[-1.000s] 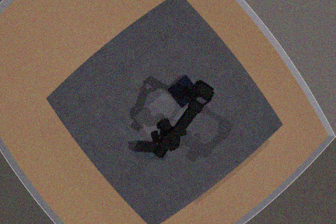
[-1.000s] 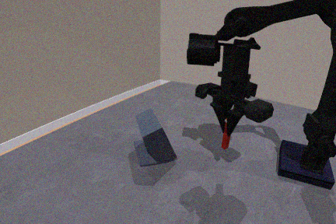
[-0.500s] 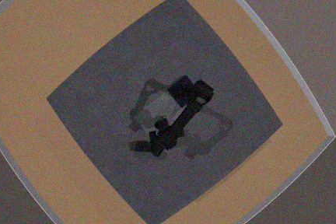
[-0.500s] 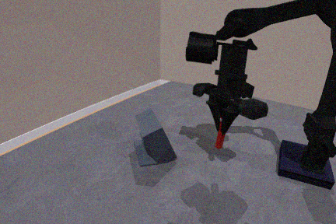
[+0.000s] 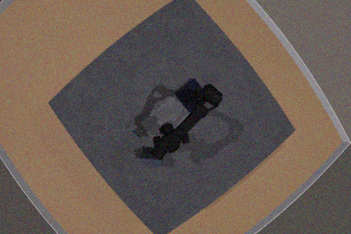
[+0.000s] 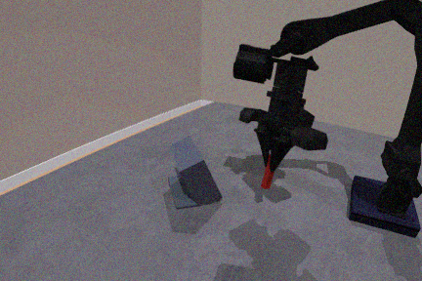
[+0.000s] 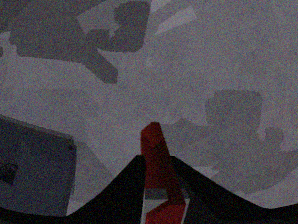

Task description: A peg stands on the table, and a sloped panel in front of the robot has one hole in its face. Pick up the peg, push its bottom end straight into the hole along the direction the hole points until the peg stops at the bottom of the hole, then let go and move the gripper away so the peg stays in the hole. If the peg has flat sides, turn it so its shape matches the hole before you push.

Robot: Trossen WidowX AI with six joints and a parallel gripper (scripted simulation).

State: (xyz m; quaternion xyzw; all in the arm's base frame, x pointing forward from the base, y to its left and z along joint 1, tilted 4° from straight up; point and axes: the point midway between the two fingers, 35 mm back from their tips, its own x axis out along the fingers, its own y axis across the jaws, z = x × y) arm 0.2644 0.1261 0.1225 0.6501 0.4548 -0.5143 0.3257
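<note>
Right now the sloped grey panel is 17 cm ahead of my gripper tip, 3 cm to the left of it and 5 cm below it. Round my gripper tip: red peg 2 cm above.
</note>
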